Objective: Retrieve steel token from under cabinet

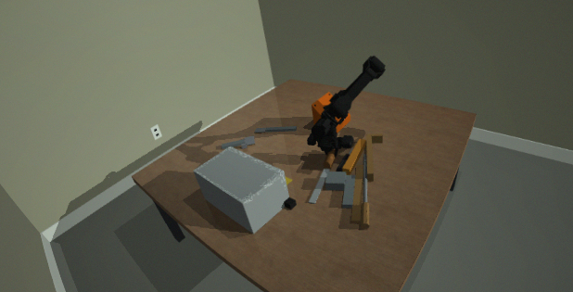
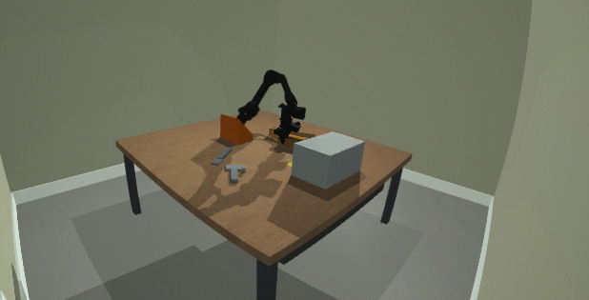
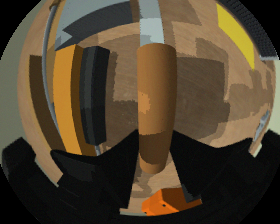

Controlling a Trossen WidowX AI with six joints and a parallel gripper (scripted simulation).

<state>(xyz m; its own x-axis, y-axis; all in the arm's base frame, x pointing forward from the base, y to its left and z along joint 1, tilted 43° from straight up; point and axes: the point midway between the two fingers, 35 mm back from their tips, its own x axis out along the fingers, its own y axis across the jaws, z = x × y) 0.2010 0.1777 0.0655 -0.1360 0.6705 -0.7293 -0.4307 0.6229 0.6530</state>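
My gripper tip is 5 cm past the orange bar, 8 cm to the right of it and 1 cm below it. The rest, counted from my gripper tip: grey block (12 cm ahead, 12 cm to the left, 1 cm above); wooden stick (11 cm ahead, 22 cm to the left); grey t-piece (17 cm ahead, 45 cm to the right).
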